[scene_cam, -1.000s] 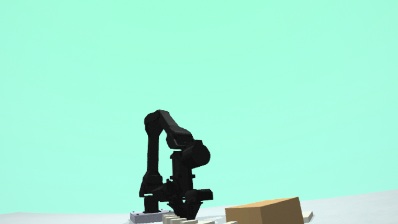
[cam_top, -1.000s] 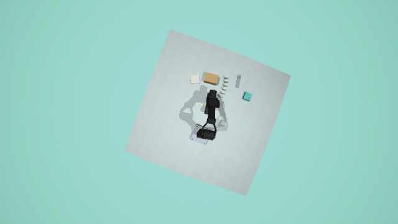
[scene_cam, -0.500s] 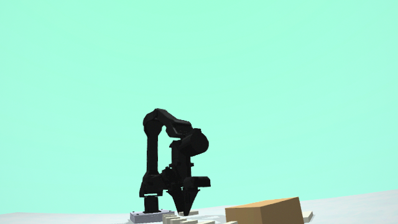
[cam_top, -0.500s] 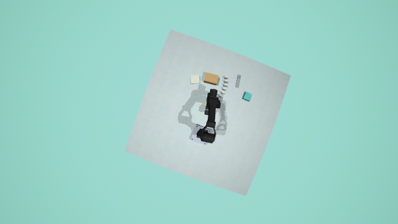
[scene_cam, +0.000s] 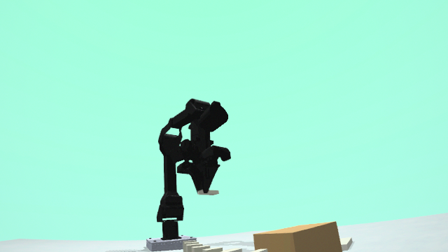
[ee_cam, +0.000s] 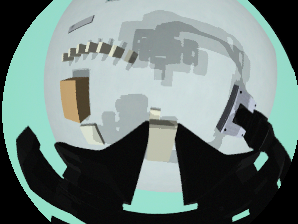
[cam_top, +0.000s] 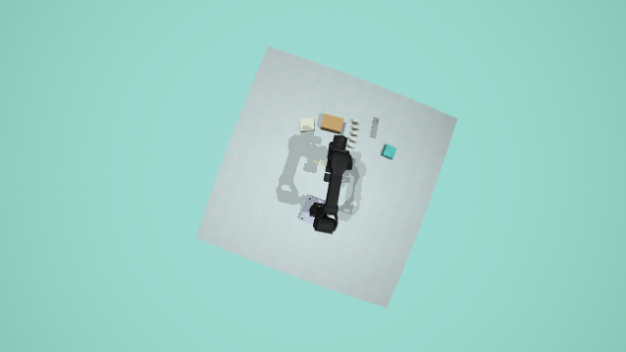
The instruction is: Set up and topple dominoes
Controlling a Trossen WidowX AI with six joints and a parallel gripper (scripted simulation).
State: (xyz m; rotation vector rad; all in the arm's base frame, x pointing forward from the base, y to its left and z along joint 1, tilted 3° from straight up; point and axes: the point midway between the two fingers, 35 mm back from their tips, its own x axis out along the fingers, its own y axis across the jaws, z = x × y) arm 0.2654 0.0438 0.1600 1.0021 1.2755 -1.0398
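The teal cube lies 22 cm ahead of my gripper tip, 30 cm to the right of it and 14 cm below it. Round my gripper tip: flat cream tile (18 cm ahead, 22 cm to the left, 15 cm below); then tan box (23 cm ahead, 8 cm to the left, 13 cm below); then grey bar (33 cm ahead, 17 cm to the right, 15 cm below).
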